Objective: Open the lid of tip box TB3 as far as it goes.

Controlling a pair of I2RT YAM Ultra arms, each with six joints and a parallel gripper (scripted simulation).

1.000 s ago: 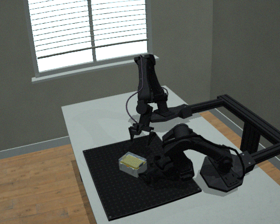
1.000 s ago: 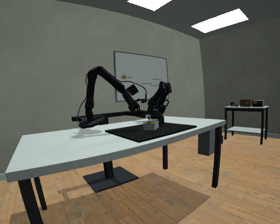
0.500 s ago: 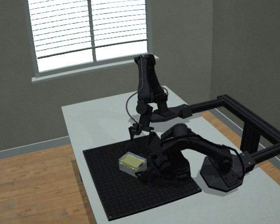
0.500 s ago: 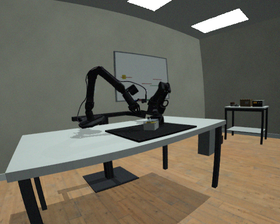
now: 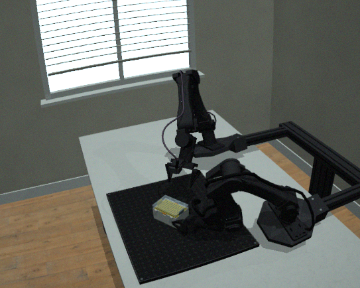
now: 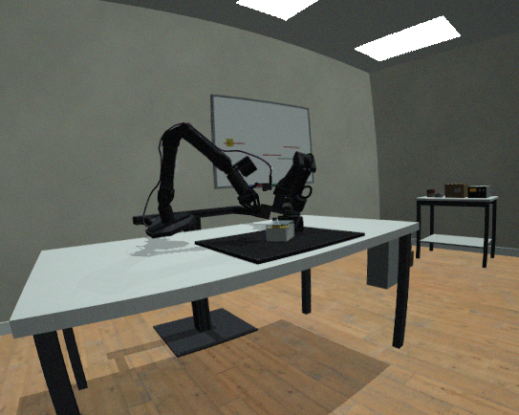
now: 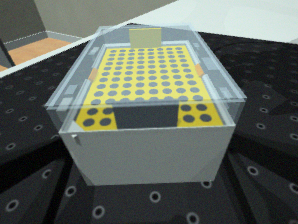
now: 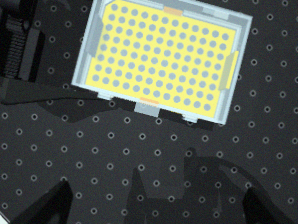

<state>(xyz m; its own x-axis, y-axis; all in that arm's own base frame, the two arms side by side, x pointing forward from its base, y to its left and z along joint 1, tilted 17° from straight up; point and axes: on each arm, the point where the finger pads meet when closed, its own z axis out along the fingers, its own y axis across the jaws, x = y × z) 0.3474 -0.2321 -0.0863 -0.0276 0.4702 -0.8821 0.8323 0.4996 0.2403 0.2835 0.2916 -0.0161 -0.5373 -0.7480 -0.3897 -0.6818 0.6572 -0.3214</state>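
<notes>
Right now my right hand is 70 mm short of the tip box, 60 mm to the right of it and 80 mm above it.
My left hand is 5 cm to the left of the tip box, 3 cm short of it and 1 cm below it.
</notes>
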